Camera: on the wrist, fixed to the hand. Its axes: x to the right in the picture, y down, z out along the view.
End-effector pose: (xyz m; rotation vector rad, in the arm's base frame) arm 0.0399 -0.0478 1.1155 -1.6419 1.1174 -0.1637
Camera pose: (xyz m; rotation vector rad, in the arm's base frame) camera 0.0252 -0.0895 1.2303 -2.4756 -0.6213 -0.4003
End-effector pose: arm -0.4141 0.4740 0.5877 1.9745 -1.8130 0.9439
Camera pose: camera -0.3521 0.5592 0.6513 2.4092 -0.2337 -0.4207
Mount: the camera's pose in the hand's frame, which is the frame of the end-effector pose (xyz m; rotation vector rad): -0.0255 -0.0867 -0.0835 -0.5011 -0.4828 -1.4668
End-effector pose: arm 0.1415 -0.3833 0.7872 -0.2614 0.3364 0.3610
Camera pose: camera 0.1296 -0.4949 0.7368 -0.8075 -0.4693 -0.9542
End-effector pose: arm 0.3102 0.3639 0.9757 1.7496 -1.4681 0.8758
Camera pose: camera 0.3867 0.4587 0.9927 2.0189 -0.2349 -0.6408
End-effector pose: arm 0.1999 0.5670 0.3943 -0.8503 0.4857 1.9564
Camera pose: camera 0.3143 0.5427 0.3561 -0.6394 -0.7878 0.7814
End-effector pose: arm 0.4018 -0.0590 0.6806 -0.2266 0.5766 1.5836
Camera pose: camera 0.4727 -0.1221 0.6023 -0.4741 -0.3857 0.2604
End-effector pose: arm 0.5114 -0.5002 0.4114 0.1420 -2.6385 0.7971
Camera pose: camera 0.5798 -0.5268 0.5101 1.9483 -2.0899 -0.4377
